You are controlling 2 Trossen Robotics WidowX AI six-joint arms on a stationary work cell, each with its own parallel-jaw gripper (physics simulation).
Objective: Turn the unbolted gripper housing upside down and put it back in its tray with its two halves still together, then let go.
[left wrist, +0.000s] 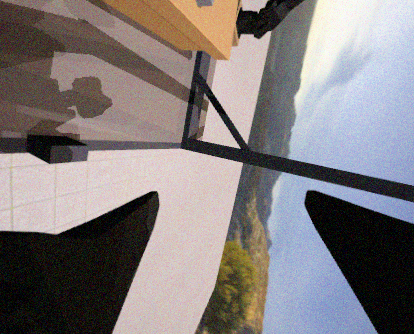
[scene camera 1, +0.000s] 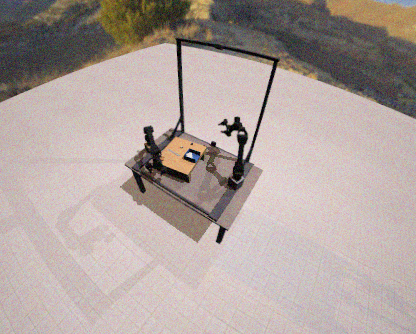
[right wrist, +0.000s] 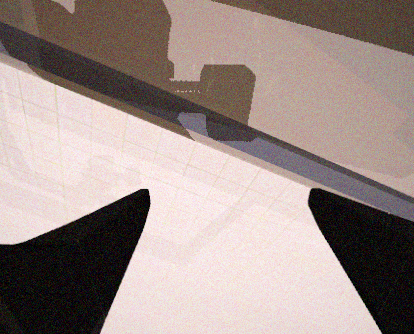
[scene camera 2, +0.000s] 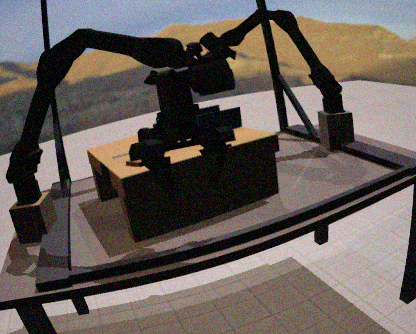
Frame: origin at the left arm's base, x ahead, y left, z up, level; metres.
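Where they show: left gripper, fingertip midpoint: (left wrist: 231,197) (scene camera 1: 219,128); right gripper, fingertip midpoint: (scene camera 1: 156,174) (right wrist: 228,196) (scene camera 2: 193,194); left arm's base, origin of the base link: (scene camera 1: 236,177) (scene camera 2: 334,111); right arm's base, origin of the base link: (left wrist: 239,23) (scene camera 2: 29,200).
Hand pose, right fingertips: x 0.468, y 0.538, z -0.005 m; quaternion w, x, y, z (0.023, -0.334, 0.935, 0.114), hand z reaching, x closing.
Observation:
Things, the pixels of their top centre, and the offset from my right fingertips. Level surfaces: height alone.
- small blue tray, middle of its top: (scene camera 2: 208,109) (scene camera 1: 192,153) dy -0.362, dx -0.055, dz +0.084 m
- grey table, its level: dz -0.112 m
- thin pale rod, middle of its top: (scene camera 1: 173,152) dy -0.263, dx +0.113, dz +0.034 m
A small blue tray (scene camera 1: 194,159) with a pale patch inside sits on the wooden bench. The gripper housing is too small and dark to tell apart there; scene camera 2 has it hidden or lost in black shapes. My left gripper (scene camera 1: 222,128) (left wrist: 231,197) is open and empty, raised in the air to the right of the bench in scene camera 1. My right gripper (scene camera 2: 191,172) (right wrist: 228,196) is open and empty, its fingers pointing down at the near side of the bench in scene camera 2. Neither wrist view shows the tray or housing.
The wooden bench (scene camera 1: 172,162) (scene camera 2: 107,162) (left wrist: 200,30) stands on the grey table (scene camera 2: 240,220). A thin pale rod (scene camera 1: 174,152) and small dark items lie on the bench. A black frame (scene camera 1: 180,85) (left wrist: 320,175) rises over the table's far edge in scene camera 1.

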